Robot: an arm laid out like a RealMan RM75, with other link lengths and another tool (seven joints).
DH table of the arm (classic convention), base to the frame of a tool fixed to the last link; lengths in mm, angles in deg. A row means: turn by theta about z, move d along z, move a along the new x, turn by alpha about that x. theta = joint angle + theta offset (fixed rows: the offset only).
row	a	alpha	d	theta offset
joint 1	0.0	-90.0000	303.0	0.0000
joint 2	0.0	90.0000	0.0	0.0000
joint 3	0.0	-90.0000	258.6	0.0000
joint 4	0.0	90.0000	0.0	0.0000
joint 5	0.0	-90.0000	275.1	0.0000
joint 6	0.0	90.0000	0.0	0.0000
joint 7	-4.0	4.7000	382.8	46.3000
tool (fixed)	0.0	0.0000	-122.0	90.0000
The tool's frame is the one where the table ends.
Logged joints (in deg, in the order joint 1, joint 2, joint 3, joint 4, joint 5, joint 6, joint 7), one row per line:
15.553 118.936 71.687 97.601 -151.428 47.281 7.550
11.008 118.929 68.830 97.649 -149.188 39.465 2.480
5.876 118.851 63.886 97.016 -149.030 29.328 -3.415
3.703 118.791 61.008 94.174 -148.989 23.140 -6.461
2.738 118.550 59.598 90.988 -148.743 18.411 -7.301
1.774 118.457 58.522 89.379 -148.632 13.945 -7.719
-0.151 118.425 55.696 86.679 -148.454 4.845 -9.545
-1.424 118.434 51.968 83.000 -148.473 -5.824 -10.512
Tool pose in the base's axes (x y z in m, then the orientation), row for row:
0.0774 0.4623 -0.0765 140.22 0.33 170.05
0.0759 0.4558 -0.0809 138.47 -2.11 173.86
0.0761 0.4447 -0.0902 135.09 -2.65 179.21
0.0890 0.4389 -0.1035 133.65 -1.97 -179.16
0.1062 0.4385 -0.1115 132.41 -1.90 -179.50
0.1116 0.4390 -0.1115 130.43 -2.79 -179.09
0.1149 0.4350 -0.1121 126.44 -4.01 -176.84
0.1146 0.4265 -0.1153 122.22 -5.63 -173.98
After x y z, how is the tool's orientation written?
As angles about the fixed x, y, z axes (roll, pitch, yaw), in degrees.
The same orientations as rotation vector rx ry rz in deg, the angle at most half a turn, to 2 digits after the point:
14.21 165.27 59.75
10.17 167.78 63.81
-2.70 -164.34 -67.95
0.00 -163.52 -69.97
-0.48 -162.93 -71.83
-0.53 -160.79 -74.21
1.55 -156.30 -78.69
3.84 -150.92 -82.77

